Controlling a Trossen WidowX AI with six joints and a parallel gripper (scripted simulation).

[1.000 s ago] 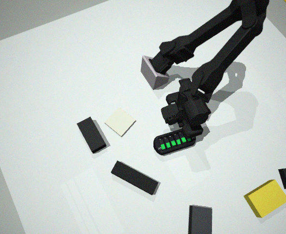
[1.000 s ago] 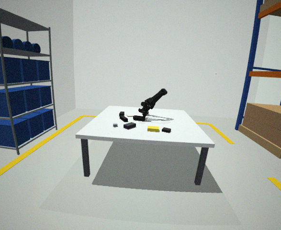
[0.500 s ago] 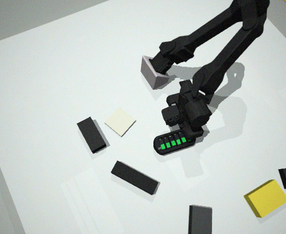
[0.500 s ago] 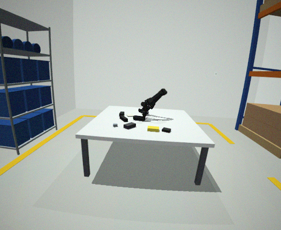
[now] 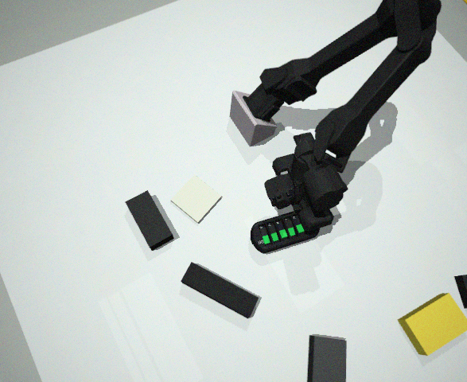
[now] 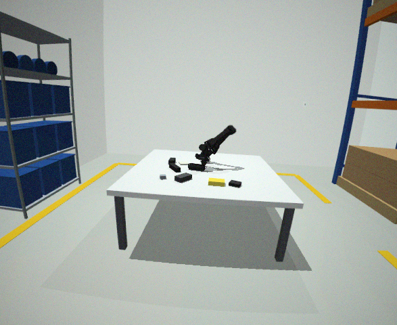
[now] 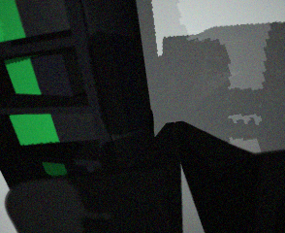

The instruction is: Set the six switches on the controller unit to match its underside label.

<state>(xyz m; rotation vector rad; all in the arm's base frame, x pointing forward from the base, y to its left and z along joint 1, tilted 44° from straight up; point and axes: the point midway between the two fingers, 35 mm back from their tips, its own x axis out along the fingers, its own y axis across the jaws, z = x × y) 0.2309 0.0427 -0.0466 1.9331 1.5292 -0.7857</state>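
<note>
My gripper tip is now 90 mm short of the long dark block, 240 mm to the left of it and 10 mm below it. Also, from my gripper tip: yellow block 340 mm ahead, 150 mm to the left, 10 mm above; cream tile 120 mm behind, 200 mm to the right.
</note>
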